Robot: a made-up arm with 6 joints. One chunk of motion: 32 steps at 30 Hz.
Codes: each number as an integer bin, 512 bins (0 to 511) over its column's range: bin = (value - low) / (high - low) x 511, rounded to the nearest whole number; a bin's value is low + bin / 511 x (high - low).
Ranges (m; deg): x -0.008..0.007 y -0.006..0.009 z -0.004..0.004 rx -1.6..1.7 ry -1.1..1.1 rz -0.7..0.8
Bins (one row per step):
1: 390 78 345 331 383 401
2: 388 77 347 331 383 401
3: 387 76 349 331 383 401
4: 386 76 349 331 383 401
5: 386 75 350 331 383 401
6: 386 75 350 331 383 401
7: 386 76 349 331 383 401
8: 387 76 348 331 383 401
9: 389 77 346 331 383 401
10: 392 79 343 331 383 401
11: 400 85 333 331 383 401
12: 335 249 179 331 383 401
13: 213 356 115 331 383 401
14: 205 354 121 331 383 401
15: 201 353 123 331 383 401
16: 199 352 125 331 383 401
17: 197 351 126 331 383 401
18: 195 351 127 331 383 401
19: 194 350 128 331 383 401
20: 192 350 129 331 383 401
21: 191 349 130 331 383 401
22: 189 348 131 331 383 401
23: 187 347 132 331 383 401
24: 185 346 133 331 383 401
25: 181 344 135 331 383 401
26: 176 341 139 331 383 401
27: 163 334 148 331 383 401
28: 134 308 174 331 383 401
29: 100 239 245 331 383 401
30: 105 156 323 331 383 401
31: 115 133 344 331 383 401
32: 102 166 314 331 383 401
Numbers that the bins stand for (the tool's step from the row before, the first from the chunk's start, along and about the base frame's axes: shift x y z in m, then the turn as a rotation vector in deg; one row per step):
1: 0.00345 -0.00371 0.00140 0.538 0.549 0.477
2: 0.00339 -0.00374 0.00143 0.538 0.549 0.477
3: 0.00336 -0.00377 0.00146 0.538 0.549 0.477
4: 0.00333 -0.00377 0.00146 0.538 0.549 0.477
5: 0.00333 -0.00380 0.00148 0.538 0.549 0.477
6: 0.00333 -0.00380 0.00148 0.538 0.549 0.477
7: 0.00333 -0.00377 0.00146 0.538 0.549 0.477
8: 0.00336 -0.00377 0.00145 0.538 0.549 0.477
9: 0.00342 -0.00374 0.00142 0.538 0.549 0.477
10: 0.00351 -0.00368 0.00137 0.538 0.549 0.477
11: 0.00374 -0.00350 0.00121 0.538 0.549 0.477
12: 0.00183 0.00131 -0.00120 0.538 0.549 0.477
13: -0.00175 0.00445 -0.00220 0.538 0.549 0.477
14: -0.00198 0.00439 -0.00211 0.538 0.549 0.477
15: -0.00210 0.00436 -0.00207 0.538 0.549 0.477
16: -0.00216 0.00433 -0.00204 0.538 0.549 0.477
17: -0.00222 0.00430 -0.00203 0.538 0.549 0.477
18: -0.00228 0.00430 -0.00201 0.538 0.549 0.477
19: -0.00231 0.00427 -0.00200 0.538 0.549 0.477
20: -0.00236 0.00427 -0.00198 0.538 0.549 0.477
21: -0.00239 0.00424 -0.00196 0.538 0.549 0.477
22: -0.00245 0.00422 -0.00195 0.538 0.549 0.477
23: -0.00251 0.00419 -0.00193 0.538 0.549 0.477
24: -0.00257 0.00416 -0.00192 0.538 0.549 0.477
25: -0.00269 0.00410 -0.00189 0.538 0.549 0.477
26: -0.00283 0.00401 -0.00182 0.538 0.549 0.477
27: -0.00322 0.00380 -0.00168 0.538 0.549 0.477
28: -0.00407 0.00304 -0.00128 0.538 0.549 0.477
29: -0.00506 0.00102 -0.00016 0.538 0.549 0.477
30: -0.00492 -0.00142 0.00106 0.538 0.549 0.477
31: -0.00462 -0.00210 0.00139 0.538 0.549 0.477
32: -0.00501 -0.00113 0.00092 0.538 0.549 0.477

